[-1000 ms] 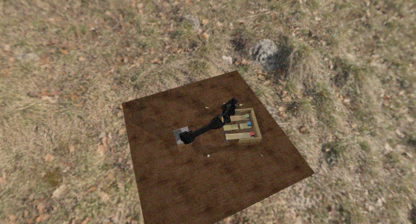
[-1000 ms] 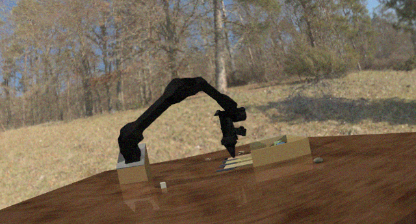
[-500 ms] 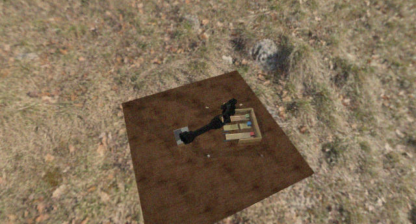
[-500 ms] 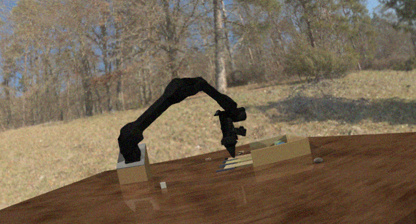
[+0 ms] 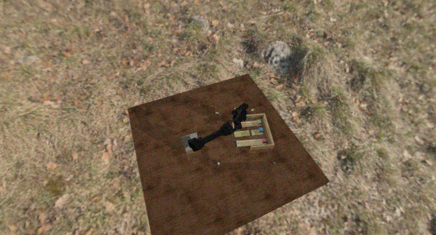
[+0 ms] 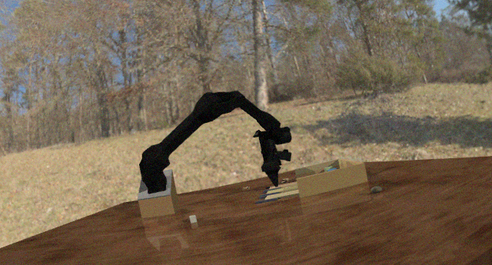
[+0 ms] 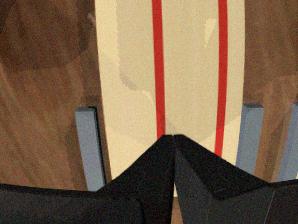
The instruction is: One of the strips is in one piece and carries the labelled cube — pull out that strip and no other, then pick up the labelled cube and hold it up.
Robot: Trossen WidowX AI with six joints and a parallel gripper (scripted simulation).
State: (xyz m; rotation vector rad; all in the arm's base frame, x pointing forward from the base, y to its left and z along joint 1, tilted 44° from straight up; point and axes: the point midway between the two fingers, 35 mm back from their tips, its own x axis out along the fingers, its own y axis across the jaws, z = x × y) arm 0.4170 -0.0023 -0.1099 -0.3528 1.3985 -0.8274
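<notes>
The green labelled cube lies 20 cm ahead of my gripper tip, 6 cm to the right of it and 1 cm above it. From my gripper tip the other things lie so: green-patterned strip: 10 cm to the right, 1 cm ahead; pebble: 45 cm to the right, 11 cm ahead; white block: 29 cm behind, 27 cm to the right.
</notes>
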